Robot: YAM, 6 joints.
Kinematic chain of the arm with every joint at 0, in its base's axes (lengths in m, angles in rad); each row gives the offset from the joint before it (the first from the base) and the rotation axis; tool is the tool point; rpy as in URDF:
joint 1: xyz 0 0 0.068 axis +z
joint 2: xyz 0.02 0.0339 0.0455 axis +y
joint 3: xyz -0.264 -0.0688 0 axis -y
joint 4: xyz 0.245 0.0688 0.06 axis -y
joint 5: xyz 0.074 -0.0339 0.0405 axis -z
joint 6: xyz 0.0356 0 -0.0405 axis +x
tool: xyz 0 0 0 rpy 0 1.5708 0
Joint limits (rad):
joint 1: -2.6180..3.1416
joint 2: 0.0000..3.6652
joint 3: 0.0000..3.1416
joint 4: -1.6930..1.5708
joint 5: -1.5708..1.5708
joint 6: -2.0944..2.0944
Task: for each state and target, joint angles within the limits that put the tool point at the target. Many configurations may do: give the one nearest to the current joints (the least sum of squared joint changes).
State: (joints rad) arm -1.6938 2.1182 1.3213 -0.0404 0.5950 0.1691
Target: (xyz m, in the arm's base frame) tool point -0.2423 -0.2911 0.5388
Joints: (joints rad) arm -2.2130 1.7343 1.9962 0.1704 0.5849 0.1691
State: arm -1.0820 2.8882 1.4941 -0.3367 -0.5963 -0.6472
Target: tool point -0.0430 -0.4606 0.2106
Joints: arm -1.7075 2.0830 1.6279 -0.4185 -0.6027 -0.6472
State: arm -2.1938 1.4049 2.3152 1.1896 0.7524 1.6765
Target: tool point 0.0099 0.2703 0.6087
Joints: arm -1.7028 0.9909 2.5205 1.3337 0.8095 1.6765
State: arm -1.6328 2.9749 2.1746 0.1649 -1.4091 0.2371
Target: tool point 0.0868 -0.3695 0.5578
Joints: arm -1.4340 1.9603 2.3889 0.2030 -1.5708 0.2371
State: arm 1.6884 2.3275 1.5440 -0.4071 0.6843 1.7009
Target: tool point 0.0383 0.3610 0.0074
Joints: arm 1.5283 2.3522 1.2439 -0.5281 0.6992 1.7009
